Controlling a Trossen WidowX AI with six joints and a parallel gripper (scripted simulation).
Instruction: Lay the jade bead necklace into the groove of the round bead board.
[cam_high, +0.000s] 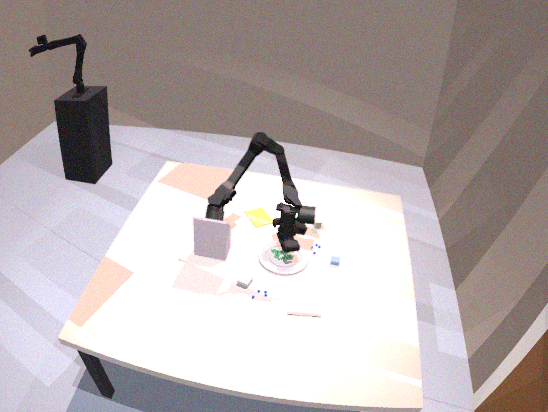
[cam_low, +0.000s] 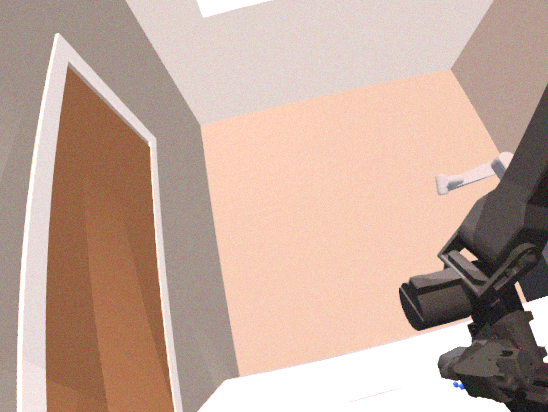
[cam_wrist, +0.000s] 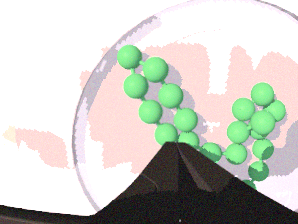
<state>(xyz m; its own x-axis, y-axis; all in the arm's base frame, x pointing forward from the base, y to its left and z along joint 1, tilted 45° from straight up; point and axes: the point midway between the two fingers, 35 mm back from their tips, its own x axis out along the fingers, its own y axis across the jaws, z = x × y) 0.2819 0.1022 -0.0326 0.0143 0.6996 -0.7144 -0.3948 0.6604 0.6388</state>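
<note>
Now: gripper tip 30 mm to the left of the round white bead board and 10 mm above it. Also, from my gripper tip: yellow sheet 140 mm behind, 220 mm to the left, 20 mm below; then blue block 220 mm ahead, 10 mm below; then cream block 120 mm ahead, 220 mm to the left.
</note>
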